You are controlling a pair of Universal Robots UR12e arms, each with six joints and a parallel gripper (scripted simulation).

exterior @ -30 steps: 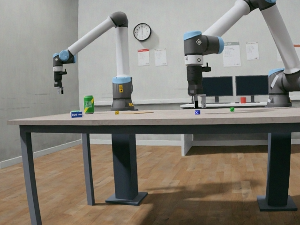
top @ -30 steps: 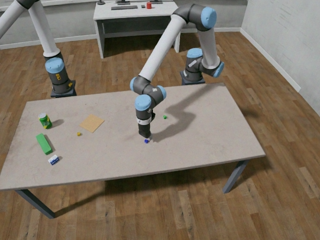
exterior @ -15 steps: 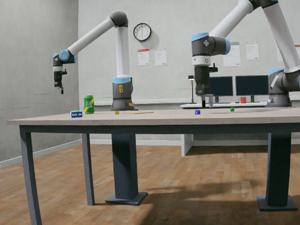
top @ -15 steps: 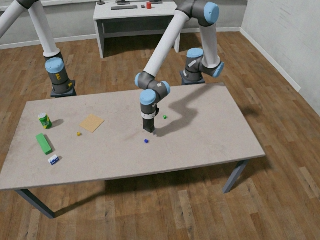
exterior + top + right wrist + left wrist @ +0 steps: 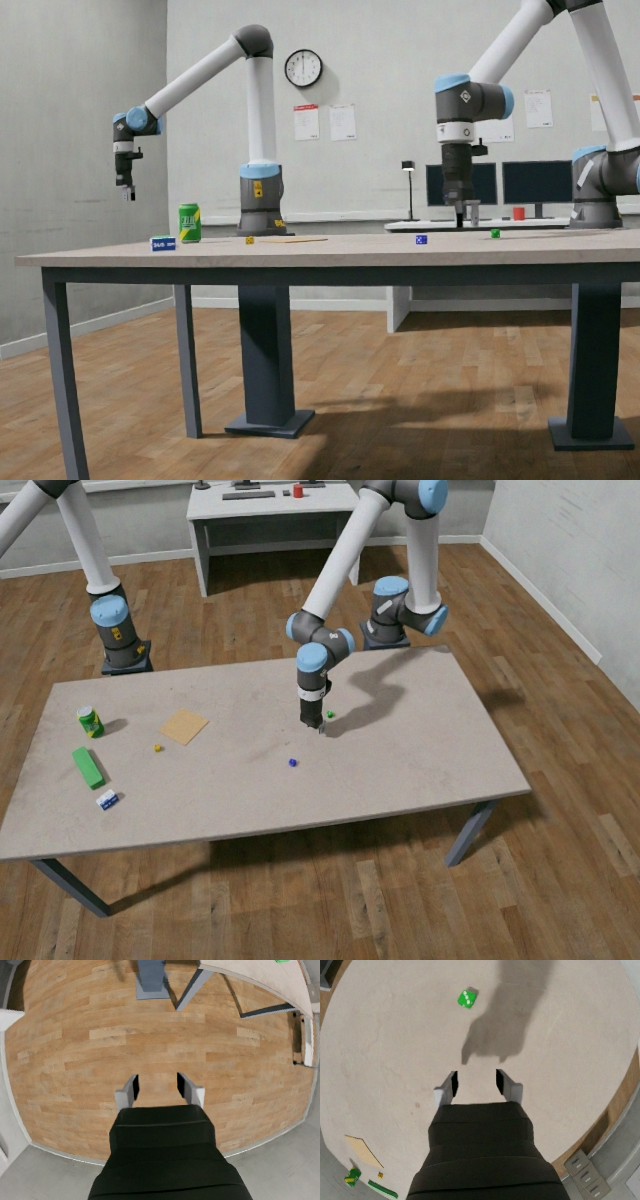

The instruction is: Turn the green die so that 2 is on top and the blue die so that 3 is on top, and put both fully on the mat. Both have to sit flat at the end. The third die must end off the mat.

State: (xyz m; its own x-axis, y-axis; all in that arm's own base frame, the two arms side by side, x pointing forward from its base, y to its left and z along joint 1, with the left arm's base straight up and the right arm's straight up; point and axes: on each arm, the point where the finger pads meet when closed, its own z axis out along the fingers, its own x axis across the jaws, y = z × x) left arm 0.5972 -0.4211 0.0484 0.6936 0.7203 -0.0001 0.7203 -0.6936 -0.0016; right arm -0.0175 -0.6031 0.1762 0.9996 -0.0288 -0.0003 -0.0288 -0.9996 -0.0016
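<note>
Right now my left hand is 8 cm past the green die, 7 cm to the right of it and 4 cm above it. Round my left hand: blue die (13 cm ahead, 10 cm to the right, 4 cm below); yellow die (1 cm behind, 58 cm to the right, 4 cm below); tan mat (11 cm behind, 49 cm to the right, 5 cm below).
</note>
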